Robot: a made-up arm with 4 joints.
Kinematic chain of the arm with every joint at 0, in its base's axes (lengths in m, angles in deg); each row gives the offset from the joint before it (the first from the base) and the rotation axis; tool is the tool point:
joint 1: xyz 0 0 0.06 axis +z
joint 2: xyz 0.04 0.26 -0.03 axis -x
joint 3: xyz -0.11 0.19 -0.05 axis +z
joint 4: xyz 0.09 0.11 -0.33 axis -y
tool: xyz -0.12 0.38 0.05
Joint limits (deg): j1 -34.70..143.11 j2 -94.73..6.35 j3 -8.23..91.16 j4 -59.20..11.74
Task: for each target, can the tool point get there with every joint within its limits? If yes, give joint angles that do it. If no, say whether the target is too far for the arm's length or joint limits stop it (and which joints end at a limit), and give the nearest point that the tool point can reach.
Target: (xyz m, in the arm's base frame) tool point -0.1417 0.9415 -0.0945
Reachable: yes | joints -15.37 -12.76 45.79 -49.57
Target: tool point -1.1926 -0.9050 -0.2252
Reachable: no: too far | nearest point -0.8107 -0.6152 -0.1261 | short by 0.489 m
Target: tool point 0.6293 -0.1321 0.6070
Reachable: no: joint limits stop it (at a limit: joint 1, joint 2, joint 3, joint 4) | nearest point 0.3177 0.3342 0.7132 | short by 0.571 m
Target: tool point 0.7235 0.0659 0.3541
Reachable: no: joint limits stop it (at a limit: joint 1, joint 3, joint 4) | nearest point 0.4234 0.4869 0.6297 | short by 0.586 m
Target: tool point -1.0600 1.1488 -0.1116
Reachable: no: too far | nearest point -0.6979 0.7564 -0.0535 | short by 0.537 m
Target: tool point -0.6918 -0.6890 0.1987
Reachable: yes | joints 123.37 -35.68 17.30 -35.76
